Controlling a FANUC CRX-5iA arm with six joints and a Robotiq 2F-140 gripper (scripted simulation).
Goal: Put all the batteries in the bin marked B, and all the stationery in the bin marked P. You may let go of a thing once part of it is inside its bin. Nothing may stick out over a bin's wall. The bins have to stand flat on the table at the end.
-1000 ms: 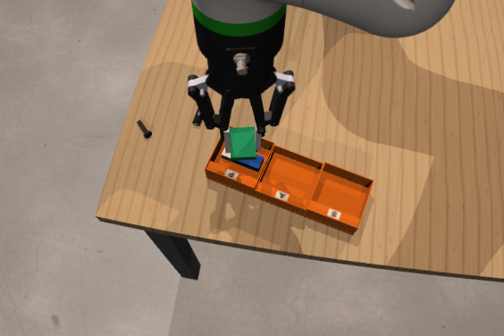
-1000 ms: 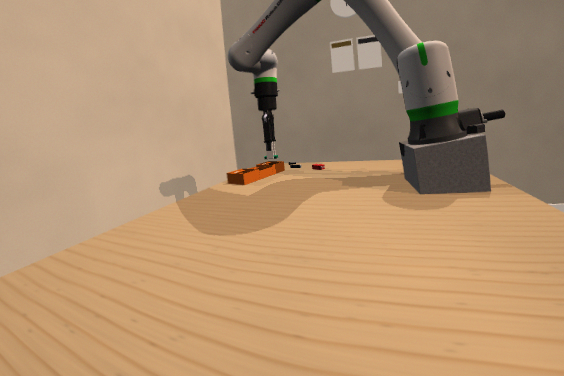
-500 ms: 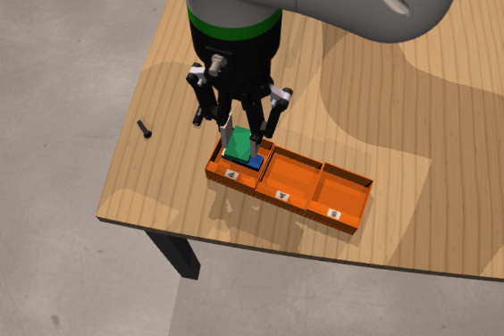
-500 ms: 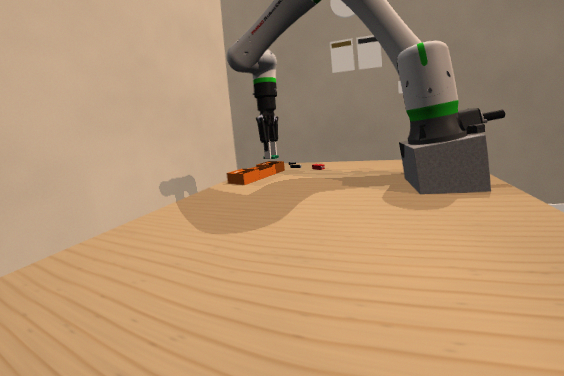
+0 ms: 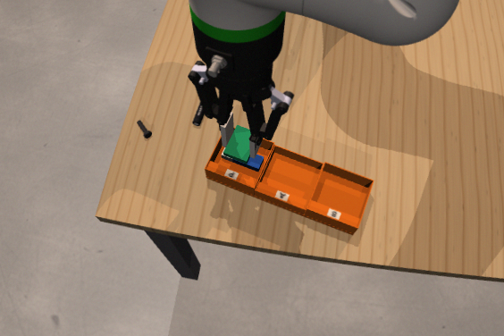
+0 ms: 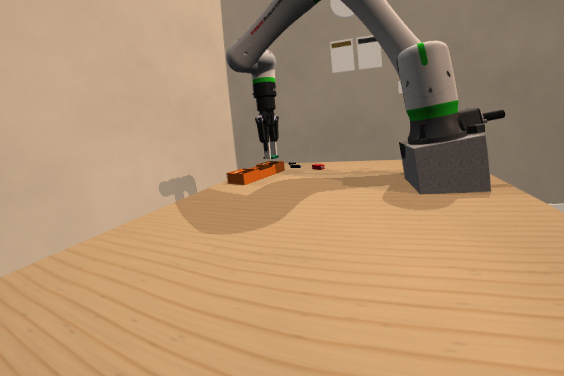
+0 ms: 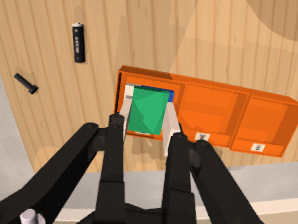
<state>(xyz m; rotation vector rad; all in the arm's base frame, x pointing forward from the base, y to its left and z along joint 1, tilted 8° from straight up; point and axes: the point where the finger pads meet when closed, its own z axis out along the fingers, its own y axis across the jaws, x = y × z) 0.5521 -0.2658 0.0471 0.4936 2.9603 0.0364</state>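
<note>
Now: the white-and-blue eraser 10 mm to the right of my hand and 80 mm below it. From my hand the other things lie so: orange bin row (30 mm ahead, 80 mm to the left, 70 mm below); black cylindrical battery (80 mm behind, 80 mm to the right, 90 mm below); green pad (30 mm below).
</note>
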